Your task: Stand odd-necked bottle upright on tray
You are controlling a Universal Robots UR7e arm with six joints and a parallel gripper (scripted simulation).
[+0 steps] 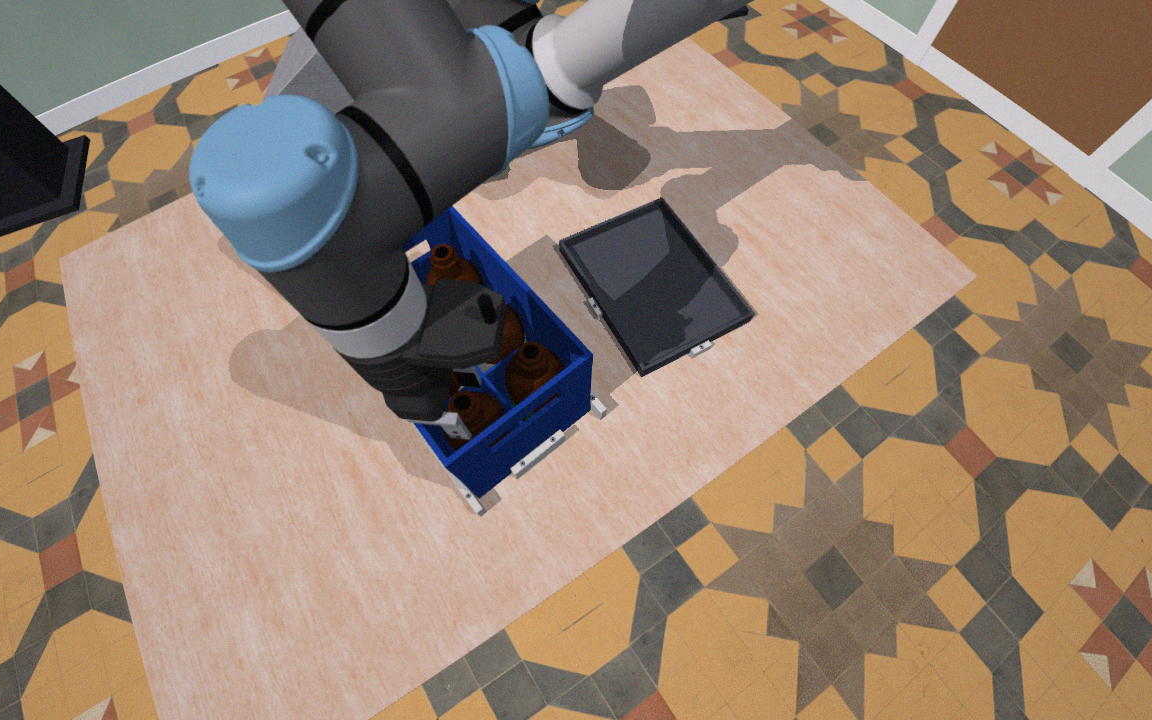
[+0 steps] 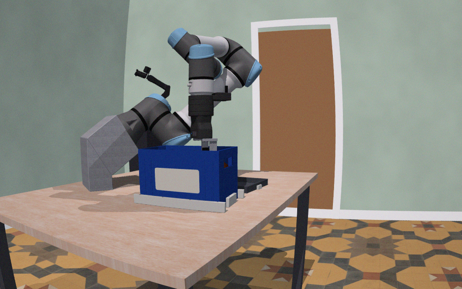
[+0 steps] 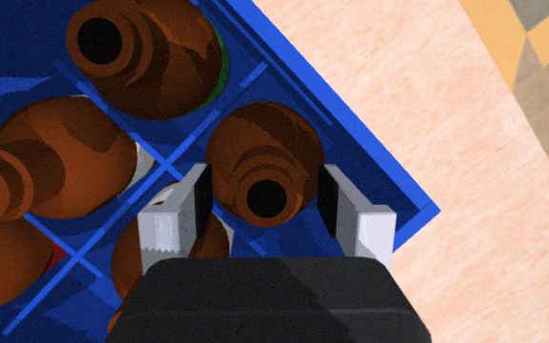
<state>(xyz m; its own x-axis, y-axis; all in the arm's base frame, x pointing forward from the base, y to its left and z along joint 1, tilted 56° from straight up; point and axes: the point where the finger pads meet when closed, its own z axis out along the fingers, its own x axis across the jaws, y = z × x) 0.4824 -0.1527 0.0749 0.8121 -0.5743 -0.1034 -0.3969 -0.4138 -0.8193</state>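
Right now the blue crate is 10 cm behind my hand, 1 cm to the left of it and 8 cm below it. From my hand the other things lie so: glass bottle (19 cm behind, 3 cm to the left, 7 cm below); then dark tray (15 cm behind, 31 cm to the left, 15 cm below).
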